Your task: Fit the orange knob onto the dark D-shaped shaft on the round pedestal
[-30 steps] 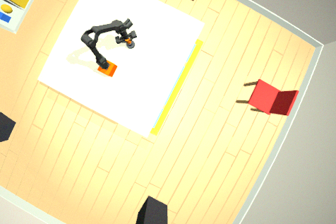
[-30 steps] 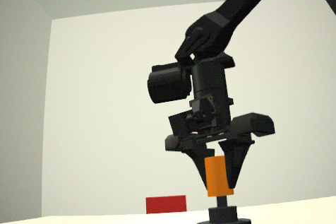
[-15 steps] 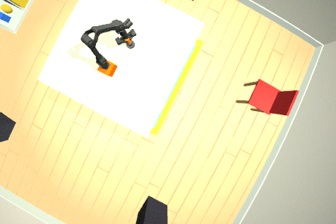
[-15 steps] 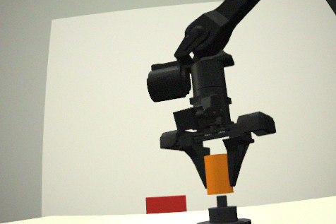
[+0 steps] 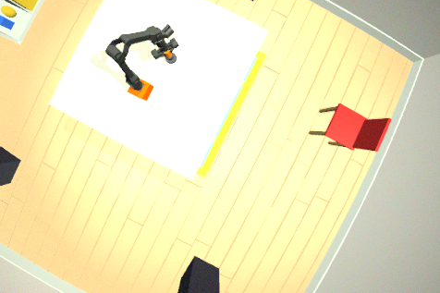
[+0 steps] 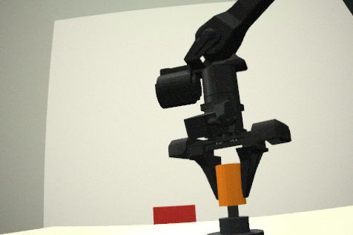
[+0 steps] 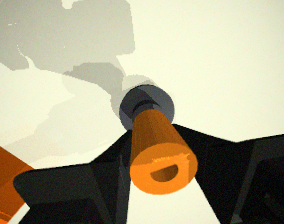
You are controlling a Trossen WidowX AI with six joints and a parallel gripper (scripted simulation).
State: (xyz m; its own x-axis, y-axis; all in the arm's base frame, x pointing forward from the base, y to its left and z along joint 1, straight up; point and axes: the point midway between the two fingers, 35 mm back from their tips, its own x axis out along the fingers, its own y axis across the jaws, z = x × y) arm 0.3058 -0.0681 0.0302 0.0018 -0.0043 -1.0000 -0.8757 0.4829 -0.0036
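My gripper tip is 2 cm below the orange knob. The rest, counted from my gripper tip: dark shaft 4 cm below.
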